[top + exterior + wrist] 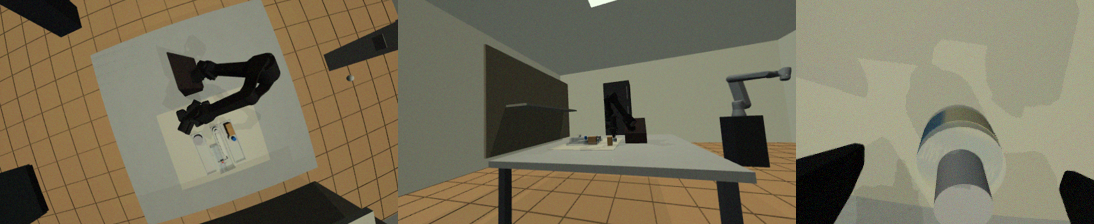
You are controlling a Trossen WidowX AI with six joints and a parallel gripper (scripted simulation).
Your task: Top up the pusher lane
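My gripper tip is now 210 mm short of the cream mat, 60 mm to the right of it and 40 mm above it. The rest, counted from my gripper tip: red mark: 340 mm ahead, 60 mm to the left, 30 mm above.
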